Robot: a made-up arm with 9 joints. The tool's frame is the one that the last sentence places.
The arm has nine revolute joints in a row. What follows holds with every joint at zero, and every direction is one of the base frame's.
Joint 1 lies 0.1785 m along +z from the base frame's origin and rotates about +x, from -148.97 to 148.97 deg.
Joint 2 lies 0.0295 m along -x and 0.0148 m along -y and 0.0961 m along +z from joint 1 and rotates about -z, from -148.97 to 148.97 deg.
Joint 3 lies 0.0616 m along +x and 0.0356 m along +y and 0.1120 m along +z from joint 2 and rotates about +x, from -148.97 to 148.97 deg.
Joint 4 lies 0.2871 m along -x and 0.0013 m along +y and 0.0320 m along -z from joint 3 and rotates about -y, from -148.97 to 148.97 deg.
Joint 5 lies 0.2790 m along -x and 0.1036 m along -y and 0.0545 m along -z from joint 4 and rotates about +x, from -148.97 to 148.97 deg.
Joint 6 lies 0.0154 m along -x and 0.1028 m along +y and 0.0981 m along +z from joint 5 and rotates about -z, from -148.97 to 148.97 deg.
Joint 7 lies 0.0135 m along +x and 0.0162 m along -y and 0.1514 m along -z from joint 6 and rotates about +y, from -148.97 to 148.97 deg.
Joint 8 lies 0.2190 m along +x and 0.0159 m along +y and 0.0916 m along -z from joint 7 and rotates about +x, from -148.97 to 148.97 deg.
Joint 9 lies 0.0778 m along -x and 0.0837 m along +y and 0.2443 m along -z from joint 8 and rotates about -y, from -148.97 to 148.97 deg.
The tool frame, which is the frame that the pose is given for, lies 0.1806 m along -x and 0.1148 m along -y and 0.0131 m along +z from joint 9; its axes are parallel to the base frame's.
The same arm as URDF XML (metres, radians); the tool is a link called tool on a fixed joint. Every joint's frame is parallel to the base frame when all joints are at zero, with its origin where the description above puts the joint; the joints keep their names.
<robot name="arm">
<link name="base_link"/>
<link name="link1"/>
<link name="link2"/>
<link name="link3"/>
<link name="link4"/>
<link name="link5"/>
<link name="link6"/>
<link name="link7"/>
<link name="link8"/>
<link name="link9"/>
<link name="tool"/>
<joint name="joint 1" type="revolute"><parent link="base_link"/><child link="link1"/><origin xyz="0 0 0.1785"/><axis xyz="1 0 0"/><limit lower="-2.6" upper="2.6"/></joint>
<joint name="joint 2" type="revolute"><parent link="link1"/><child link="link2"/><origin xyz="-0.0295 -0.0148 0.0961"/><axis xyz="0 0 -1"/><limit lower="-2.6" upper="2.6"/></joint>
<joint name="joint 3" type="revolute"><parent link="link2"/><child link="link3"/><origin xyz="0.0616 0.0356 0.112"/><axis xyz="1 0 0"/><limit lower="-2.6" upper="2.6"/></joint>
<joint name="joint 4" type="revolute"><parent link="link3"/><child link="link4"/><origin xyz="-0.2871 0.0013 -0.032"/><axis xyz="0 -1 0"/><limit lower="-2.6" upper="2.6"/></joint>
<joint name="joint 5" type="revolute"><parent link="link4"/><child link="link5"/><origin xyz="-0.279 -0.1036 -0.0545"/><axis xyz="1 0 0"/><limit lower="-2.6" upper="2.6"/></joint>
<joint name="joint 6" type="revolute"><parent link="link5"/><child link="link6"/><origin xyz="-0.0154 0.1028 0.0981"/><axis xyz="0 0 -1"/><limit lower="-2.6" upper="2.6"/></joint>
<joint name="joint 7" type="revolute"><parent link="link6"/><child link="link7"/><origin xyz="0.0135 -0.0162 -0.1514"/><axis xyz="0 1 0"/><limit lower="-2.6" upper="2.6"/></joint>
<joint name="joint 8" type="revolute"><parent link="link7"/><child link="link8"/><origin xyz="0.219 0.0159 -0.0916"/><axis xyz="1 0 0"/><limit lower="-2.6" upper="2.6"/></joint>
<joint name="joint 9" type="revolute"><parent link="link8"/><child link="link9"/><origin xyz="-0.0778 0.0837 -0.2443"/><axis xyz="0 -1 0"/><limit lower="-2.6" upper="2.6"/></joint>
<joint name="tool_joint" type="fixed"><parent link="link9"/><child link="tool"/><origin xyz="-0.1806 -0.1148 0.0131"/></joint>
</robot>

